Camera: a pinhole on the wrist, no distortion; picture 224 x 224 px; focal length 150.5 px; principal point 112.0 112.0 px. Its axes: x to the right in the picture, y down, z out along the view. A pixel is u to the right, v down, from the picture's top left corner.
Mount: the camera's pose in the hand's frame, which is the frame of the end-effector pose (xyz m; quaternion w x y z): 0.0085 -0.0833 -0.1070 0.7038 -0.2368 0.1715 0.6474
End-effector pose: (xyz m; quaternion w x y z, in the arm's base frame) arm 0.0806 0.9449 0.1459 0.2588 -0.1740 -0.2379 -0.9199
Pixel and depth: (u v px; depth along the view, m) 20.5 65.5 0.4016
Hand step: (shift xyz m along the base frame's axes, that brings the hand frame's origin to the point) -0.0298 0.2175 0.3203
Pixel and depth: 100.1 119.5 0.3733
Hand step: 0.1289 0.0534 0.1973
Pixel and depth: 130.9 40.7 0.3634
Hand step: -0.0094 -0.0750 0.2782
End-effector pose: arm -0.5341 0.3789 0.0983 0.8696 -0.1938 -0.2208 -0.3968
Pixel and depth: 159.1 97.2 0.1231
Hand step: 0.0281 -0.0126 -0.0143
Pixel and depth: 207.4 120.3 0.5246
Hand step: 0.3320 0.3814 0.0284
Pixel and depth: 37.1 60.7 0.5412
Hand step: -0.0538 0.1740 0.4935
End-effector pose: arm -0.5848 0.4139 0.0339 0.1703 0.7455 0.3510 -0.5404
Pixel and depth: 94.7 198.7 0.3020
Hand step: -0.0845 -0.1989 0.1142
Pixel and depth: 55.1 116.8 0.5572
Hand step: -0.2959 -0.3557 -0.1121
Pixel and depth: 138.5 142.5 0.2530
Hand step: 0.0094 -0.1317 0.0121
